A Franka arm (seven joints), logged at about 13 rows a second.
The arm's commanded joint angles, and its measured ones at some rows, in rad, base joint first. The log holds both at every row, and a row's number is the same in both.
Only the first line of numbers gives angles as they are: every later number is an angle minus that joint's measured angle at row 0.
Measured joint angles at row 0:
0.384, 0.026, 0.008, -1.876, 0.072, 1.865, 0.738
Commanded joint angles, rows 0 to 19:
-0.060, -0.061, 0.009, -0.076, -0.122, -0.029, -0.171
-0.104, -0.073, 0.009, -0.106, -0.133, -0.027, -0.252
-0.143, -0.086, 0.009, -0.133, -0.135, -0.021, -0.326
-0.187, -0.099, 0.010, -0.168, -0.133, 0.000, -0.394
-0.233, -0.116, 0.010, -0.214, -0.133, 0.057, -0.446
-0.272, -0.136, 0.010, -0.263, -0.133, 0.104, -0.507
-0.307, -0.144, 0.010, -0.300, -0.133, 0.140, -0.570
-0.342, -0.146, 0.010, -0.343, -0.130, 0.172, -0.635
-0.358, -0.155, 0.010, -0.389, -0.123, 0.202, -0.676
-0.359, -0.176, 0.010, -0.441, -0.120, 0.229, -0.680
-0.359, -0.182, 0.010, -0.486, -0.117, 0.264, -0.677
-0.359, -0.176, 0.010, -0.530, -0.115, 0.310, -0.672
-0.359, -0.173, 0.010, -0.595, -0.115, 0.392, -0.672
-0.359, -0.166, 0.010, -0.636, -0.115, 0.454, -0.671
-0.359, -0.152, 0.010, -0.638, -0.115, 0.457, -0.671
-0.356, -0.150, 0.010, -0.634, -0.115, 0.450, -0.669
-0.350, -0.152, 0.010, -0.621, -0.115, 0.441, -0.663
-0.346, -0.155, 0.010, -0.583, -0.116, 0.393, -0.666
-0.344, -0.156, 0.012, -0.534, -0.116, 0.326, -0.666
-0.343, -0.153, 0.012, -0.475, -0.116, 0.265, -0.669
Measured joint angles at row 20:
-0.345, -0.140, 0.009, -0.566, -0.114, 0.372, -0.659
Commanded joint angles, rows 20 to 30:
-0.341, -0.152, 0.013, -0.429, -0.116, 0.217, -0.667
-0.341, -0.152, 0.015, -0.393, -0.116, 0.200, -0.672
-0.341, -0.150, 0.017, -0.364, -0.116, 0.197, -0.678
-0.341, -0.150, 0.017, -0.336, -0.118, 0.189, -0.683
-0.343, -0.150, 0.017, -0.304, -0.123, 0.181, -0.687
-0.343, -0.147, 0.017, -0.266, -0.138, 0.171, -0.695
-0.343, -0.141, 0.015, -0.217, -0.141, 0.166, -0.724
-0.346, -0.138, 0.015, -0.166, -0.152, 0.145, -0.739
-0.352, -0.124, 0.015, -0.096, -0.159, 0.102, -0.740
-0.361, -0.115, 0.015, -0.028, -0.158, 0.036, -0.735
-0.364, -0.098, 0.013, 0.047, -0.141, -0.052, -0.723
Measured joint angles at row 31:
-0.343, -0.148, 0.009, -0.103, -0.138, 0.077, -0.709
